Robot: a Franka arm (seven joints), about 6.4 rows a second.
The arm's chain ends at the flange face. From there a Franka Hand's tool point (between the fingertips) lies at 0.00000 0.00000 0.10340 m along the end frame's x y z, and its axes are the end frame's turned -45 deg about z.
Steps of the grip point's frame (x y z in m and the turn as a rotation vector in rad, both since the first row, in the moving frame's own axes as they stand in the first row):
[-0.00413, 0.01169, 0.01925, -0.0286, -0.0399, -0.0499]
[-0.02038, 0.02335, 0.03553, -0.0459, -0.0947, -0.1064]
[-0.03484, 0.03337, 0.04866, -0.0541, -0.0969, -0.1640]
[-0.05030, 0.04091, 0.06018, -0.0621, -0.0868, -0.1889]
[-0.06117, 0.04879, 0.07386, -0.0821, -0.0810, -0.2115]
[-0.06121, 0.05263, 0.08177, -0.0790, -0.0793, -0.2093]
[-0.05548, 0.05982, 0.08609, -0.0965, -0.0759, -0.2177]
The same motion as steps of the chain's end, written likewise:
[0.00605, 0.00616, 0.01937, -0.0484, -0.0080, -0.0499]
[0.00511, 0.02049, 0.03610, -0.0994, -0.0345, -0.1064]
[0.00117, 0.03701, 0.04929, -0.1068, -0.0303, -0.1640]
[-0.00587, 0.05352, 0.06077, -0.1053, -0.0175, -0.1889]
[-0.01009, 0.06595, 0.07454, -0.1153, 0.0008, -0.2115]
[-0.00725, 0.06903, 0.08241, -0.1119, -0.0002, -0.2093]
[0.00021, 0.06922, 0.08687, -0.1219, 0.0146, -0.2177]

